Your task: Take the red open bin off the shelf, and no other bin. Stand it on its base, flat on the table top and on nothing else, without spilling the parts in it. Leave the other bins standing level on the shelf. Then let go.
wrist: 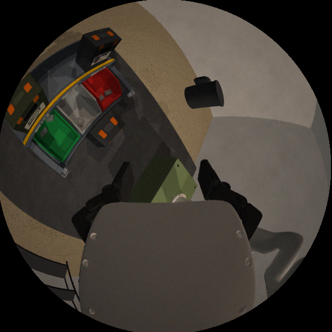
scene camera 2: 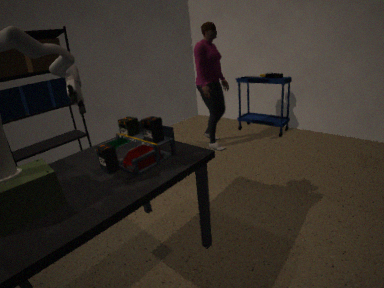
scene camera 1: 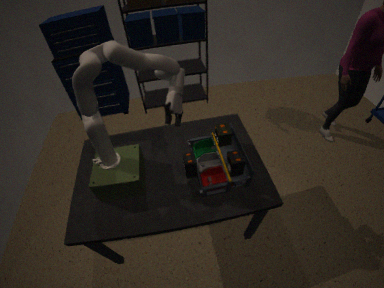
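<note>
The red open bin sits in the grey shelf on the table, at the end nearest scene camera 1. Small grey parts show in it. A pale grey bin is beside it in the middle, and a green bin is at the other end. My gripper is open and empty. It hangs high near the table's far edge, beyond the green end of the shelf and well apart from the red bin.
A black box with orange marks stands before the bins. Two more stand behind the yellow rail. The green base block carries the arm on the dark table. A person stands beyond the table.
</note>
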